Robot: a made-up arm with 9 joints. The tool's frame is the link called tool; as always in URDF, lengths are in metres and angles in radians. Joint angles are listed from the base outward.
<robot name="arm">
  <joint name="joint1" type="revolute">
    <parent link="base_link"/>
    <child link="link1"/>
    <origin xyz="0 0 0.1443" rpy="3.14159 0 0"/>
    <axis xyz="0 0 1"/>
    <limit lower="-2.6" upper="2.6"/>
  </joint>
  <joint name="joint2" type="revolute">
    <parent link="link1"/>
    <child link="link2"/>
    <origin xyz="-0.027 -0.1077 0.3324" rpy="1.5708 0 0"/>
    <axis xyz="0 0 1"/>
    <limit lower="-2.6" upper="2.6"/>
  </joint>
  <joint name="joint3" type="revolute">
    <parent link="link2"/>
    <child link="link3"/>
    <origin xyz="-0.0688 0.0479 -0.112" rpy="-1.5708 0 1.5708"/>
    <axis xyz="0 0 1"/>
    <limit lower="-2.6" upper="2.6"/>
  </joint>
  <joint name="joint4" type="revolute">
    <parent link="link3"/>
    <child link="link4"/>
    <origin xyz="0.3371 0.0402 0.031" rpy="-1.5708 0 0"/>
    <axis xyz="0 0 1"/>
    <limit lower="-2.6" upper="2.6"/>
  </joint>
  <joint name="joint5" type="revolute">
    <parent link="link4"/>
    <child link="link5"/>
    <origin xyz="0.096 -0.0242 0.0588" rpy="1.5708 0 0"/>
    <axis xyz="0 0 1"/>
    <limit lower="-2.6" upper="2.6"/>
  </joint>
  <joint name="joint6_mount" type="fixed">
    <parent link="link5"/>
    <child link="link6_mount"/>
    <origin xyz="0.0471 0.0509 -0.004"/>
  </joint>
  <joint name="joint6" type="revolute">
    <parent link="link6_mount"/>
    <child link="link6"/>
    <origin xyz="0.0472 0.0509 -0.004" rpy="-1.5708 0 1.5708"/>
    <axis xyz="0 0 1"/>
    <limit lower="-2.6" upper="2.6"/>
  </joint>
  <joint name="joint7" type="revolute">
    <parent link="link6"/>
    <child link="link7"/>
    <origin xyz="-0.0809 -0.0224 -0.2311" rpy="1.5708 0 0"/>
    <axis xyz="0 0 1"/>
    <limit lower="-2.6" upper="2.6"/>
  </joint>
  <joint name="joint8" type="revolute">
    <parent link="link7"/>
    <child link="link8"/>
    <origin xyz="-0.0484 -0.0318 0.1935" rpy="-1.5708 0 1.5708"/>
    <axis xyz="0 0 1"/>
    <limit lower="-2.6" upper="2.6"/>
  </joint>
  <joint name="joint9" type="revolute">
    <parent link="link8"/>
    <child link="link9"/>
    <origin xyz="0.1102 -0.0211 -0.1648" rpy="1.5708 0 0"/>
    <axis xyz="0 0 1"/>
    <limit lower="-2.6" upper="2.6"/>
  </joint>
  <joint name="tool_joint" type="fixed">
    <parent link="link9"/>
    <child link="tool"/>
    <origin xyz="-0.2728 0.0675 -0.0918" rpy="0 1.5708 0"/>
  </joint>
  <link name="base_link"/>
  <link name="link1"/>
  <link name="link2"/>
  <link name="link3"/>
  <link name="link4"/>
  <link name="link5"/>
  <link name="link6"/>
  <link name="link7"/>
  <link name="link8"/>
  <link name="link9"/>
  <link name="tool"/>
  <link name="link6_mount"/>
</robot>
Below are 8 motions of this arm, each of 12 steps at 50 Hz.
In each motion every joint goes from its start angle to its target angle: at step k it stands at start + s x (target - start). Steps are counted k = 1, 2, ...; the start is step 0. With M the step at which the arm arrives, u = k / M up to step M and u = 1 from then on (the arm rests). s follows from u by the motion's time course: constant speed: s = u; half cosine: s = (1 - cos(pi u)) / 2; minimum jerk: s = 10 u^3 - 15 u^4 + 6 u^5.
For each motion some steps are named. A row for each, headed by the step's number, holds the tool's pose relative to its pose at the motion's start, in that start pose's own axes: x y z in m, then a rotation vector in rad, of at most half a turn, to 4 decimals.
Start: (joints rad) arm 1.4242 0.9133 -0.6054 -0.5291 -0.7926 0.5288 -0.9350 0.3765 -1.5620
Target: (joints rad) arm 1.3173 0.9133 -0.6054 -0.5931 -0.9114 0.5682 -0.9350 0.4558 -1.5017
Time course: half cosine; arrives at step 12
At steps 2, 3, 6, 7, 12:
2: -0.0025 -0.0008 -0.0032 0.0008 -0.0024 -0.0058
3: -0.0055 -0.0018 -0.0070 0.0017 -0.0053 -0.0127
6: -0.0183 -0.0063 -0.0244 0.0056 -0.0170 -0.0418
7: -0.0229 -0.0079 -0.0310 0.0069 -0.0209 -0.0519
12: -0.0355 -0.0127 -0.0505 0.0102 -0.0312 -0.0794

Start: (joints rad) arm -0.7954 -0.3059 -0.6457 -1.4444 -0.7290 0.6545 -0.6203 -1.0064 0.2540
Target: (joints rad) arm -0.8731 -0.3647 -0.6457 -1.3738 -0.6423 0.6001 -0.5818 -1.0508 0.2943
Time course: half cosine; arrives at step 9
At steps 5, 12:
5: 0.0403 -0.0424 0.0288 -0.0985 -0.0046 0.0928
12: 0.0723 -0.0686 0.0487 -0.1637 -0.0108 0.1607

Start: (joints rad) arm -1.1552 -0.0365 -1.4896 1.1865 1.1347 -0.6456 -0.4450 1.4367 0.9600
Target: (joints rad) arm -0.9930 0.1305 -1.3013 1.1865 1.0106 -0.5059 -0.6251 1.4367 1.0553
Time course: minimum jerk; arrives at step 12
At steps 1, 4, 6, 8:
1: 0.0009 -0.0007 0.0001 -0.0010 -0.0013 -0.0001
4: 0.0362 -0.0312 0.0054 -0.0440 -0.0523 -0.0029
6: 0.0806 -0.0774 0.0143 -0.1087 -0.1187 -0.0072
8: 0.1179 -0.1261 0.0244 -0.1772 -0.1780 -0.0112

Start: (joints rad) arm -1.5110 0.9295 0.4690 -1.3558 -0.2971 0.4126 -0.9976 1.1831 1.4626
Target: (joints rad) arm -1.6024 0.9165 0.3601 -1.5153 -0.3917 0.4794 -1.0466 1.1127 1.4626
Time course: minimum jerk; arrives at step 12
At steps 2, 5, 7, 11, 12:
2: 0.0011 0.0028 0.0018 0.0035 -0.0044 0.0020
5: 0.0103 0.0279 0.0181 0.0349 -0.0422 0.0184
7: 0.0180 0.0533 0.0356 0.0680 -0.0782 0.0329
11: 0.0249 0.0821 0.0566 0.1072 -0.1165 0.0468
12: 0.0250 0.0825 0.0569 0.1078 -0.1171 0.0470

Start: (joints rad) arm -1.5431 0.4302 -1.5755 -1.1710 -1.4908 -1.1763 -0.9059 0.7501 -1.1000
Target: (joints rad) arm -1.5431 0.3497 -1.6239 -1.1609 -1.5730 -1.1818 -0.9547 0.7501 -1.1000
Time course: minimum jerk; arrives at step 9
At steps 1, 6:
1: -0.0002 -0.0001 0.0000 0.0002 -0.0001 -0.0006
6: -0.0118 -0.0088 0.0008 0.0150 -0.0120 -0.0394

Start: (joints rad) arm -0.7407 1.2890 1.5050 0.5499 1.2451 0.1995 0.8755 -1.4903 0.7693
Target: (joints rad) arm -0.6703 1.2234 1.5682 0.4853 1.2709 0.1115 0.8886 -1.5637 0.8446
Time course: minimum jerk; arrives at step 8
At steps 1, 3, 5, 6, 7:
1: 0.0003 -0.0009 -0.0001 -0.0005 -0.0005 0.0008
3: 0.0058 -0.0155 -0.0012 -0.0078 -0.0095 0.0126
5: 0.0157 -0.0407 -0.0037 -0.0190 -0.0268 0.0318
6: 0.0195 -0.0503 -0.0048 -0.0227 -0.0340 0.0386
7: 0.0215 -0.0552 -0.0054 -0.0246 -0.0378 0.0419

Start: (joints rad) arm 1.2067 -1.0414 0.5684 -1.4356 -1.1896 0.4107 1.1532 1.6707 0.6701
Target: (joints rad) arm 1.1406 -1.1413 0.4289 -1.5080 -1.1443 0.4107 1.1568 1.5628 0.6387
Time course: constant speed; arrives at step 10
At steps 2, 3, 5, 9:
2: 0.0010 -0.0043 0.0108 -0.0305 -0.0280 -0.0091
3: 0.0014 -0.0064 0.0162 -0.0459 -0.0420 -0.0136
5: 0.0020 -0.0108 0.0269 -0.0768 -0.0703 -0.0227
9: 0.0025 -0.0195 0.0481 -0.1397 -0.1276 -0.0409

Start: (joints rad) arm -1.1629 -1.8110 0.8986 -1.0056 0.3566 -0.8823 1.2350 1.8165 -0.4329
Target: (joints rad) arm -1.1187 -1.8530 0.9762 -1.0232 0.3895 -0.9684 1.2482 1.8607 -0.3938
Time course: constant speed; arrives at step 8
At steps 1, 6, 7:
1: -0.0022 0.0023 0.0042 0.0104 0.0223 -0.0173
6: -0.0128 0.0140 0.0265 0.0624 0.1358 -0.1008
7: -0.0149 0.0164 0.0312 0.0728 0.1589 -0.1169

